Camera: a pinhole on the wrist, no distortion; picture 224 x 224 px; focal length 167.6 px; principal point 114.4 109.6 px. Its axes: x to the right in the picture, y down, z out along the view. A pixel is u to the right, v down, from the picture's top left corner.
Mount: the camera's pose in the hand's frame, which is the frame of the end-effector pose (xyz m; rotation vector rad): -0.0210 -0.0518 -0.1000 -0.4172 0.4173 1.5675
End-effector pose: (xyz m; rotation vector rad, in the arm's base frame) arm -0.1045 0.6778 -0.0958 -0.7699 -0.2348 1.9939
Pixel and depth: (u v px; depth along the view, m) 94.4 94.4 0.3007
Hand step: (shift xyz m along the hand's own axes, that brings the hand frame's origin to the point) 0.0047 0.0701 0.1774
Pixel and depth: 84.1 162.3 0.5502
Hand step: -0.1956 0.1342 0.4267
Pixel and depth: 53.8 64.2 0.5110
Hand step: 0.1190 0.0519 0.4330
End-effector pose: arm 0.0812 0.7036 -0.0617 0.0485 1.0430 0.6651
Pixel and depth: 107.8 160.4 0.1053
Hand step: -0.0538 -0.0033 -0.0067
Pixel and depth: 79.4 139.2 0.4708
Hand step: -0.1051 0.0983 0.3568
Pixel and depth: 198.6 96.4 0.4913
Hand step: 0.0042 0.4106 0.1989
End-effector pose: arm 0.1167 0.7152 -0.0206 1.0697 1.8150 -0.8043
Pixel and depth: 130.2 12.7 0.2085
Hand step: 0.0968 0.0747 0.0688
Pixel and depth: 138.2 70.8 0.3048
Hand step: 0.0451 0.1420 0.1405
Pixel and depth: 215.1 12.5 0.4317
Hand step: 0.2156 0.3988 0.1391
